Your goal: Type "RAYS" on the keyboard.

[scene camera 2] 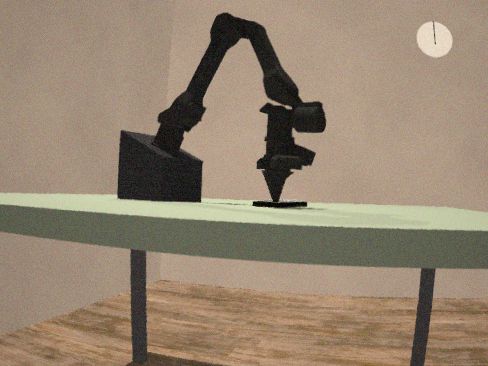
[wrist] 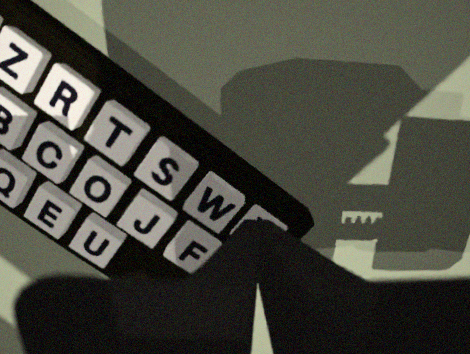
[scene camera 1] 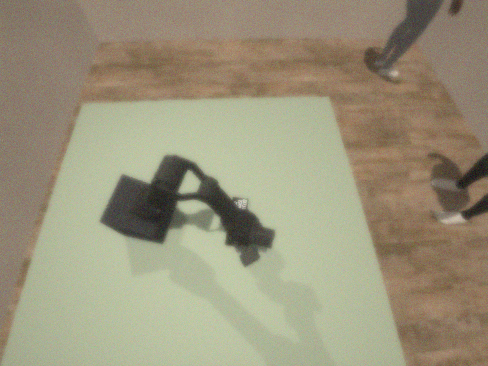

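Pixels of known places: gripper, between the fingertips: point(scene camera 2: 275, 202) point(wrist: 255, 232); arm's base, origin of its link: point(scene camera 2: 164, 147) point(scene camera 1: 141, 208).
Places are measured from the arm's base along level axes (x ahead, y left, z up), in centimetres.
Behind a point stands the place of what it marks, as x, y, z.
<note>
The black keyboard point(scene camera 1: 241, 203) @[35.0, -1.7, -12.8] point(scene camera 2: 295, 204) @[34.9, -8.9, -13.6] point(wrist: 135, 92) @[33.6, -11.7, -13.1] with pale keys lies on the table, running slantwise in the wrist view. The R key point(wrist: 65, 97) @[33.0, -9.8, -12.6] is at the upper left there, with the T key point(wrist: 117, 132) @[32.4, -11.5, -12.6], the S key point(wrist: 166, 169) @[31.7, -13.2, -12.6] and the W key point(wrist: 214, 202) @[31.0, -14.9, -12.6] along the same row. My gripper point(scene camera 2: 276, 201) @[30.1, -16.5, -13.1] point(wrist: 255, 232) @[30.1, -16.5, -13.1] is shut and empty, pointing down, its tips at the key after W at the row's end. That key point(wrist: 272, 218) @[30.8, -16.9, -13.0] is mostly hidden, its letter unreadable. The A and Y keys cannot be made out.
The green table point(scene camera 1: 280, 135) @[62.0, 28.1, -14.2] point(scene camera 2: 350, 245) @[38.1, -73.9, -16.1] carries my arm's dark base point(scene camera 1: 132, 210) @[0.5, -4.2, 9.1] point(scene camera 2: 160, 172) @[1.8, -9.8, -7.1]. Other keys, such as F point(wrist: 192, 250) @[29.1, -14.6, -12.6], J point(wrist: 146, 220) @[29.8, -12.9, -12.6] and O point(wrist: 98, 187) @[30.5, -11.2, -12.6], lie beside the top row. Legs of people point(scene camera 1: 412, 30) point(scene camera 1: 475, 175) show on the floor beyond the table.
</note>
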